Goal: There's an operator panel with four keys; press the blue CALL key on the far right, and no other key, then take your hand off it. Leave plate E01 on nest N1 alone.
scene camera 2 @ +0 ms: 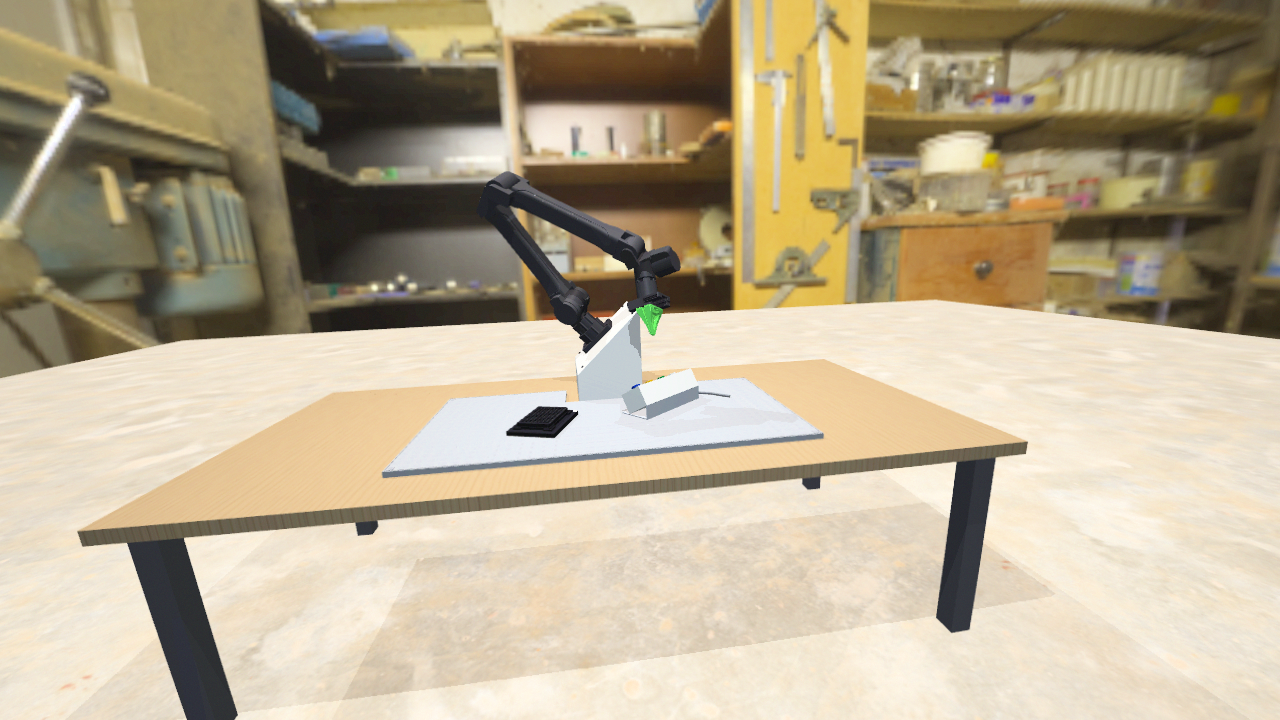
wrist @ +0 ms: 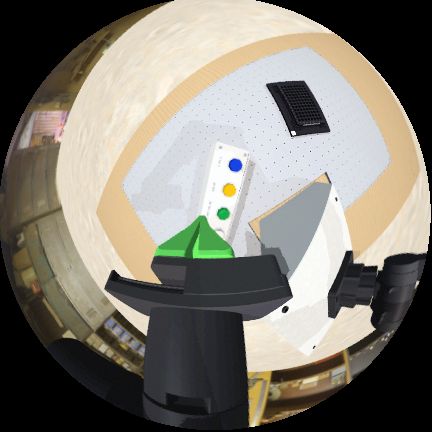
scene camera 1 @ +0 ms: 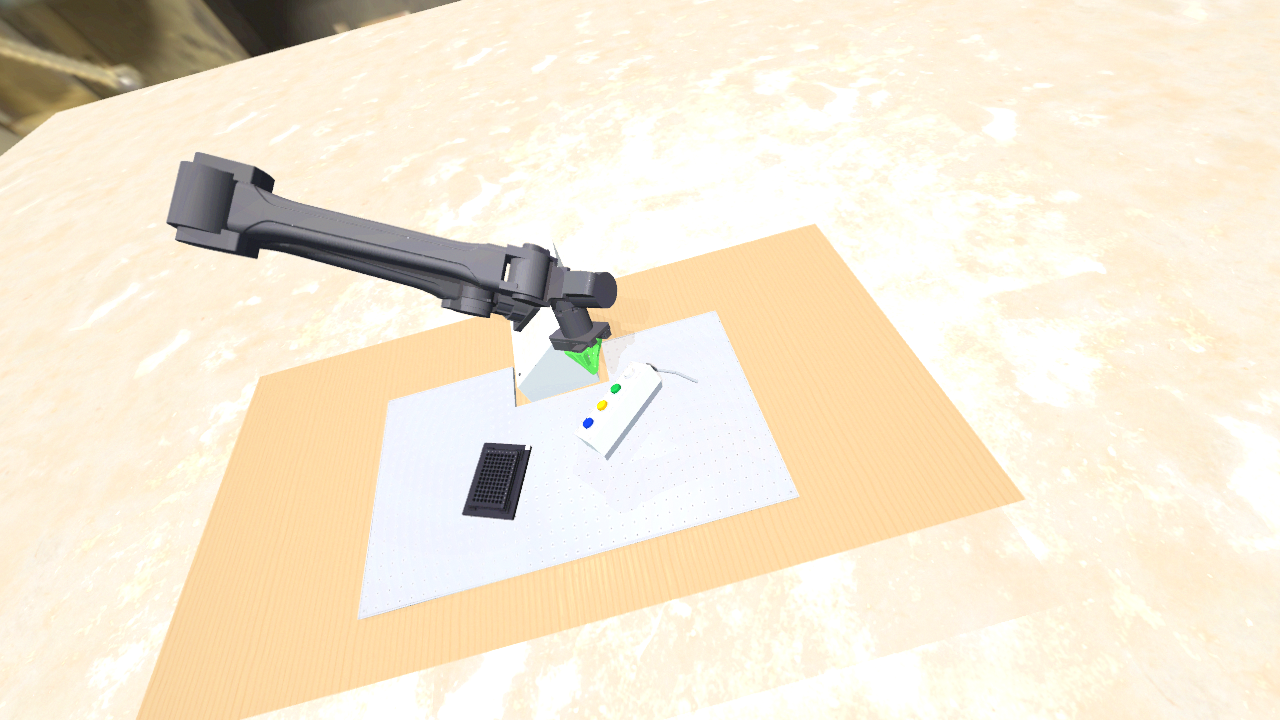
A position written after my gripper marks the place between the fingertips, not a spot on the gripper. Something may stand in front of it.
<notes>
My gripper (scene camera 1: 595,372) is shut, holding nothing. Further things: a black grid tray (scene camera 1: 492,490) and a white button box (scene camera 1: 611,425).
The black grid tray is seen too in scene camera 2 (scene camera 2: 541,417) and in the wrist view (wrist: 300,104). My gripper is seen too in scene camera 2 (scene camera 2: 652,335) and in the wrist view (wrist: 202,219). The white button box is seen too in scene camera 2 (scene camera 2: 651,399) and in the wrist view (wrist: 217,173).
</notes>
